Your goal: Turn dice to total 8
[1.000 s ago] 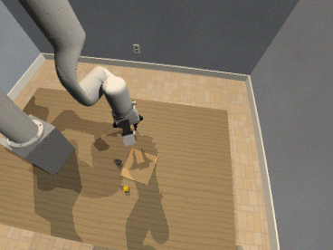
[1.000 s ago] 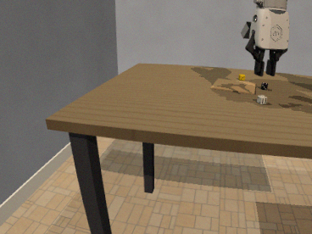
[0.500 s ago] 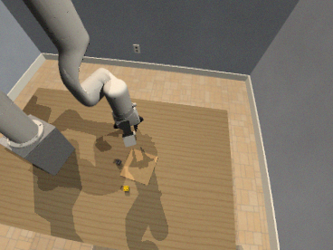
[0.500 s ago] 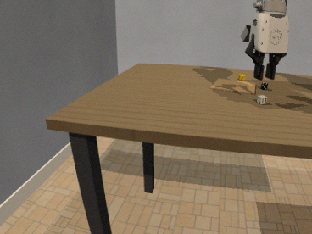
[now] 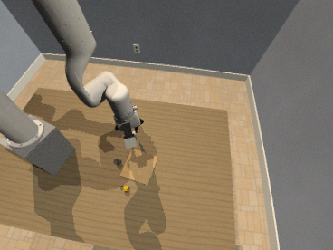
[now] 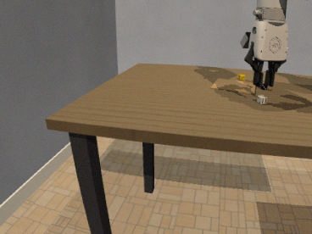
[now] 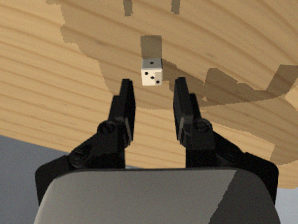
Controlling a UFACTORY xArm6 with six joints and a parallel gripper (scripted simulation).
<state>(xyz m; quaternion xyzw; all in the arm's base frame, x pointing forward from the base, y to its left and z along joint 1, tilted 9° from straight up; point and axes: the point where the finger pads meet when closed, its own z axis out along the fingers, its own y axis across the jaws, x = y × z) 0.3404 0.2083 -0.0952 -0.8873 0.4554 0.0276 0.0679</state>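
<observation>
Now: the white die 10 mm to the left of my hand and 60 mm below it. From my hand the other things lie so: black die: 20 mm behind, 150 mm to the right, 60 mm below; tan mat: 90 mm ahead, 140 mm to the right, 70 mm below; yellow die: 70 mm ahead, 250 mm to the right, 60 mm below.
</observation>
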